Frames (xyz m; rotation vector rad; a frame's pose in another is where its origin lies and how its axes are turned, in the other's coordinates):
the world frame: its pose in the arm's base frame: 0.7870 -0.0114 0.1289 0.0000 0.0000 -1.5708
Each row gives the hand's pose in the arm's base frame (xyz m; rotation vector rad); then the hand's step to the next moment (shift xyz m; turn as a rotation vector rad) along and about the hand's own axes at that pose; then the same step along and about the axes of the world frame.
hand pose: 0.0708 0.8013 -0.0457 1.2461 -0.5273 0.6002
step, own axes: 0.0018 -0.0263 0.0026 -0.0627 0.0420 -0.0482
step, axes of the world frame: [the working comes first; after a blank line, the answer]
step, axes of the arm's base frame: 0.0190 -0.0077 -0.0168 -0.0724 0.0472 -0.0236

0.0077 0.0190 -0.0168 -0.0472 -0.0724 -0.0236
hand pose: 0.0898 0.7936 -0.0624 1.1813 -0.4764 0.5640
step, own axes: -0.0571 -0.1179 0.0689 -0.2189 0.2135 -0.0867
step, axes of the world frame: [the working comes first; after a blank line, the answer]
step, axes of the arm's base frame: 0.0275 -0.1067 -0.0988 -0.2997 0.1056 -0.0087

0.1067 0.0275 -0.0988 -0.1056 -0.2997 -0.0087
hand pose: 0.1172 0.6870 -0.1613 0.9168 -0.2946 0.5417
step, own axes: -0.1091 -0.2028 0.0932 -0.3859 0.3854 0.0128
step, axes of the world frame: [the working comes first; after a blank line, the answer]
step, axes of the arm's base frame: 0.0218 -0.2093 -0.1320 -0.5357 0.0558 0.0870

0.2093 0.0218 -0.1320 -0.0558 -0.5357 0.0870
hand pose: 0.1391 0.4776 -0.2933 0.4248 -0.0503 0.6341
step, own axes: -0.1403 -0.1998 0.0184 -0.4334 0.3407 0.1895
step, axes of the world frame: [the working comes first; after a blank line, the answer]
step, axes of the arm's base frame: 0.0050 -0.2309 -0.0814 -0.5333 -0.0739 0.2235

0.2309 0.0050 -0.0814 0.0739 -0.5333 0.2235
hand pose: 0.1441 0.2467 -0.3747 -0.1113 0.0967 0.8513
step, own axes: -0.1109 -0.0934 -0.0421 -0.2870 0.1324 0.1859
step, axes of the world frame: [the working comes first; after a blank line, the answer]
step, axes of the arm's base frame: -0.0039 -0.1494 -0.0218 -0.2804 -0.1016 0.2133

0.1494 -0.0039 -0.0218 0.1016 -0.2804 0.2133
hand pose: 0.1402 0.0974 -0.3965 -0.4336 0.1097 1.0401
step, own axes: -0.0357 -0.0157 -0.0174 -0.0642 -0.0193 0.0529
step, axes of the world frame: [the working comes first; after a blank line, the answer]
step, axes of the arm's base frame: -0.0028 -0.0426 -0.0008 -0.0223 -0.0393 0.0725

0.0426 -0.0028 -0.0008 0.0393 -0.0223 0.0725
